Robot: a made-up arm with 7 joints. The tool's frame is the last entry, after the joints.
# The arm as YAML. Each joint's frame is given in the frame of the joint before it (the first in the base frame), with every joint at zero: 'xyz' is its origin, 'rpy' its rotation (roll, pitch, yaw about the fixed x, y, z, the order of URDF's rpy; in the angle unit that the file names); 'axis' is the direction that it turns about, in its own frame. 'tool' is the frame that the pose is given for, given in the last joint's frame.
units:
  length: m
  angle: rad
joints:
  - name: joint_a
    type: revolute
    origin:
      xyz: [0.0, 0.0, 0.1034]
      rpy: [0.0, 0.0, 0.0]
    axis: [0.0, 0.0, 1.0]
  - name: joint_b
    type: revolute
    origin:
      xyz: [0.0, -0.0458, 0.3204]
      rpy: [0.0, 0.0, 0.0]
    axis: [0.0, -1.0, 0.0]
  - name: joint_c
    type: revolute
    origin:
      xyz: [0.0, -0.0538, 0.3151]
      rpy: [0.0, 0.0, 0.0]
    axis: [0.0, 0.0, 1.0]
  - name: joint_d
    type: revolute
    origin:
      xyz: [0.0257, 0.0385, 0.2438]
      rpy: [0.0, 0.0, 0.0]
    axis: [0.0, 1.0, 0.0]
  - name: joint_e
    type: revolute
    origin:
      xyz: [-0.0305, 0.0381, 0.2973]
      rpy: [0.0, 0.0, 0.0]
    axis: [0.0, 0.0, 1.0]
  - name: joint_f
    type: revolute
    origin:
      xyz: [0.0, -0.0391, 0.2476]
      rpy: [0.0, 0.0, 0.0]
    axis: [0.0, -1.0, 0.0]
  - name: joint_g
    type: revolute
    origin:
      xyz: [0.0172, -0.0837, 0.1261]
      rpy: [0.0, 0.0, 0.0]
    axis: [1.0, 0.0, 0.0]
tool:
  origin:
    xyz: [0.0, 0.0, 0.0]
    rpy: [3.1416, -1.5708, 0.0]
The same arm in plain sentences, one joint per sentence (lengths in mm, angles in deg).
The arm has seven revolute joints in a row. What follows holds with every joint at zero, and every direction is one of the base frame's.
Joint 1 is mounted 103.4 mm along +z from the base frame's origin and turns about +z.
Joint 2 is mounted 45.8 mm along -y and 320.4 mm along +z from joint 1 and turns about -y.
Joint 3 is mounted 53.8 mm along -y and 315.1 mm along +z from joint 2 and turns about +z.
Joint 4 is mounted 25.7 mm along +x and 38.5 mm along +y and 243.8 mm along +z from joint 3 and turns about +y.
Joint 5 is mounted 30.5 mm along -x and 38.1 mm along +y and 297.3 mm along +z from joint 4 and turns about +z.
Joint 6 is mounted 39.1 mm along -y and 247.6 mm along +z from joint 5 and turns about -y.
Joint 7 is mounted 17.2 mm along +x and 83.7 mm along -y and 126.1 mm along +z from joint 6 and turns about +x.
The tool frame, which is the frame that the pose is given for, is mounted at the same point as joint 7; its axes are the base frame's turned by roll -180, pitch -90 and yaw 0 deg (as in URDF: about the fixed x, then y, then z).

